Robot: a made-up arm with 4 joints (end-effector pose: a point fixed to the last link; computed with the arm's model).
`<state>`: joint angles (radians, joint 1 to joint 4).
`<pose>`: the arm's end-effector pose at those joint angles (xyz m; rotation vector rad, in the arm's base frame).
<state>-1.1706 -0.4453 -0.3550 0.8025</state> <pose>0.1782 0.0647 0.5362 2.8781 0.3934 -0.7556</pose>
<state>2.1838 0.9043 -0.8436 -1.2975</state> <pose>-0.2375 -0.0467 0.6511 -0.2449 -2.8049 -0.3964</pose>
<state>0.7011 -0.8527 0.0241 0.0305</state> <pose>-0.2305 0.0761 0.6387 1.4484 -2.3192 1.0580</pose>
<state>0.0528 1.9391 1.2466 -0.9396</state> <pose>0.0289 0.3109 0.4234 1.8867 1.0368 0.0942</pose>
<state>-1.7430 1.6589 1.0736 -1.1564</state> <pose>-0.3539 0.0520 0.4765 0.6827 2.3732 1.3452</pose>
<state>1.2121 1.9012 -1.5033 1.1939</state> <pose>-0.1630 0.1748 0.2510 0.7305 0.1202 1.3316</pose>
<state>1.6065 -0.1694 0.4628 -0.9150</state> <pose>0.1369 0.1165 0.5898 0.2823 -1.5048 0.3487</pose>
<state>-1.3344 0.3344 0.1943 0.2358</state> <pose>0.0392 0.2335 0.6226 2.3650 0.2356 0.2562</pose>
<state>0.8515 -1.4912 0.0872 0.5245</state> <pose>-0.3076 0.0960 0.5253 -1.3134 2.3856 -1.4052</pose>
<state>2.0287 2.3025 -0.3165 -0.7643</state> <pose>-0.2386 -0.2483 0.1859 -0.6800 1.5979 2.0305</pose>
